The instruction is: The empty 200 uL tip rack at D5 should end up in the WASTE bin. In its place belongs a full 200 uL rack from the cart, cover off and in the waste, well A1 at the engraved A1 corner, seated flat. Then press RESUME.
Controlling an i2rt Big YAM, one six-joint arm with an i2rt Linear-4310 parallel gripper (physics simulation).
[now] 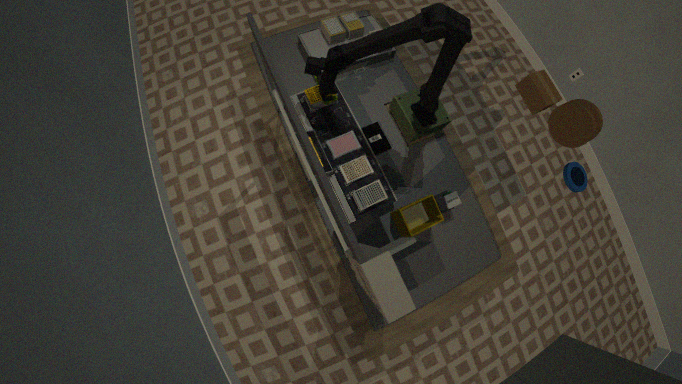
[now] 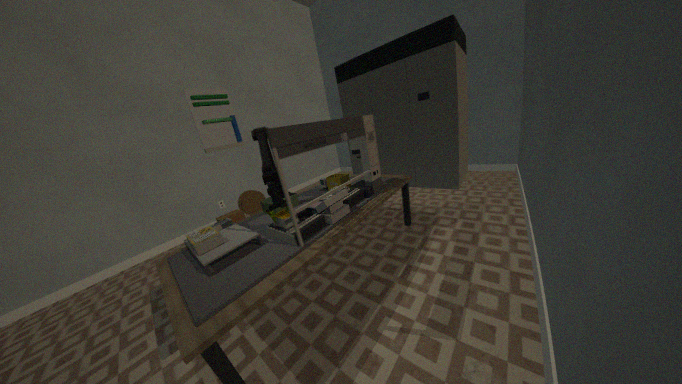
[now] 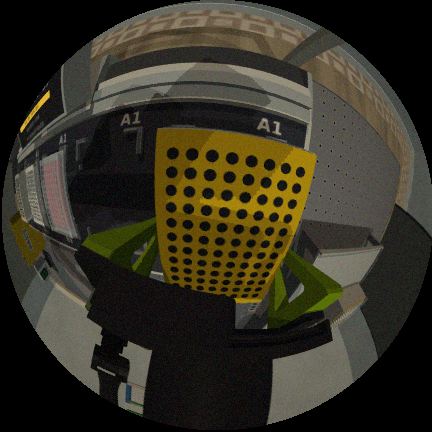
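Where they show: gripper, fingertip midpoint: [image 1: 323, 95] [image 3: 222, 233]; arm's base, link origin: [image 1: 423, 113] [image 2: 282, 196].
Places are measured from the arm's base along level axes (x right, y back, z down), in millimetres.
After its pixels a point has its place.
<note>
The empty yellow tip rack [image 1: 313, 94] @(x 253, y -446, z -29 mm) [image 3: 229, 201] @(x 249, y -442, z -30 mm) sits in the deck's end slot, its top full of dark empty holes. An engraved A1 mark [image 3: 268, 125] @(x 280, y -494, z 30 mm) lies at its far right corner. My gripper [image 1: 329, 98] @(x 254, y -399, z 8 mm) [image 3: 222, 233] @(x 254, y -399, z 8 mm) is open. Its green fingers stand low on either side of the rack's near end, apart from its sides. The yellow waste bin [image 1: 417, 216] [image 3: 24, 238] @(x -347, y -259, z -6 mm) stands at the other end of the deck. Two covered full racks [image 1: 333, 27] @(x 590, y -208, z -41 mm) [image 1: 352, 21] @(x 599, y -98, z -42 mm) sit on the cart beyond the deck.
A pink plate [image 1: 342, 144] @(x 2, y -414, z 18 mm), a beige plate [image 1: 355, 168] @(x -117, y -406, z 20 mm) and a white plate [image 1: 368, 194] @(x -240, y -403, z 15 mm) fill further deck slots. The slot beside the rack is bare. A gantry beam [image 2: 314, 131] @(x 63, y -604, z -425 mm) spans above the deck. A small control box [image 1: 451, 200] @(x -411, y -83, z -15 mm) stands by the bin. The arm's green base [image 1: 403, 119] @(x 19, y -89, z 36 mm) is on the table.
</note>
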